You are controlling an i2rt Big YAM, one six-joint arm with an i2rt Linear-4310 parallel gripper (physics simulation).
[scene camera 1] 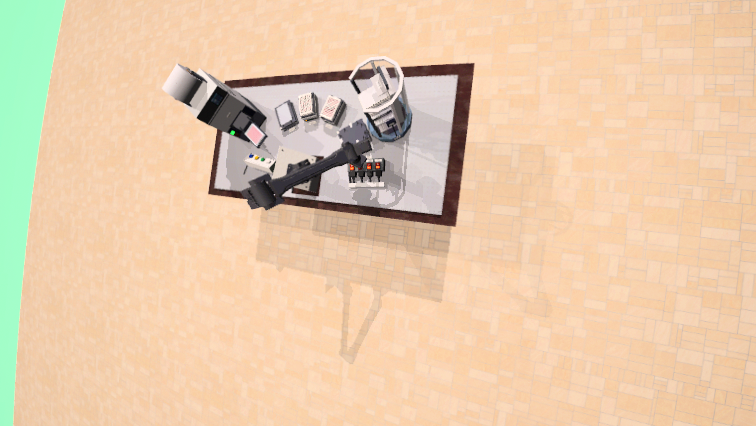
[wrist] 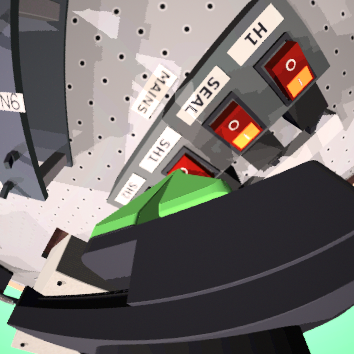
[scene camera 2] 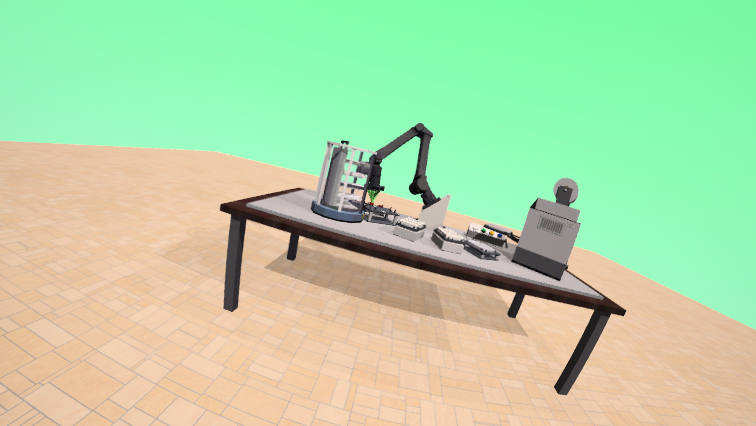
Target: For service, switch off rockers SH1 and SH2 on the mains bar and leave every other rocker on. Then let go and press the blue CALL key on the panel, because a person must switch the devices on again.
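Pixels of known places: gripper, fingertip midpoint: (scene camera 1: 359, 164) (wrist: 179, 176) (scene camera 2: 372, 202); arm's base, origin of the base link: (scene camera 2: 432, 204).
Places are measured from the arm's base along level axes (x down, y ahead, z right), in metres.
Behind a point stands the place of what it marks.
The grey mains bar (scene camera 1: 365, 182) (scene camera 2: 379, 212) (wrist: 242, 84) lies on the table, marked MAINS. In the wrist view its HI rocker (wrist: 289, 72) @[z 0.425, x 0.073, y 0.131 m] and SEAL rocker (wrist: 236, 125) @[z 0.379, x 0.072, y 0.124 m] show a lit orange half. The SH1 rocker (wrist: 187, 166) @[z 0.334, x 0.075, y 0.118 m] is mostly hidden behind my green fingertips. Only the SH2 label (wrist: 130, 188) @[z 0.278, x 0.083, y 0.130 m] shows; its rocker is hidden. My gripper (wrist: 179, 176) @[z 0.327, x 0.069, y 0.119 m] (scene camera 2: 373, 197) @[z 0.327, x 0.069, y 0.119 m] is shut and empty, its tip right at the SH1 rocker. The key panel (scene camera 1: 260, 161) @[z -0.327, x 0.049, y 0.046 m] (scene camera 2: 486, 232) @[z -0.339, x 0.059, y 0.062 m] with coloured keys lies to the left near the arm's base.
A round carousel rack (scene camera 1: 351, 76) @[z 0.317, x -0.201, y 0.431 m] (scene camera 2: 323, 174) @[z 0.502, x -0.053, y 0.495 m] stands right behind the mains bar, close to my wrist. Three trays (scene camera 1: 309, 106) @[z -0.063, x 0.054, y 0.415 m] and a label printer (scene camera 1: 216, 103) @[z -0.488, x -0.172, y 0.285 m] (scene camera 2: 547, 241) @[z -0.550, x -0.027, y 0.418 m] stand at the back left. The table's dark rim (scene camera 1: 460, 143) @[z 0.827, x 0.137, y 0.325 m] bounds the area.
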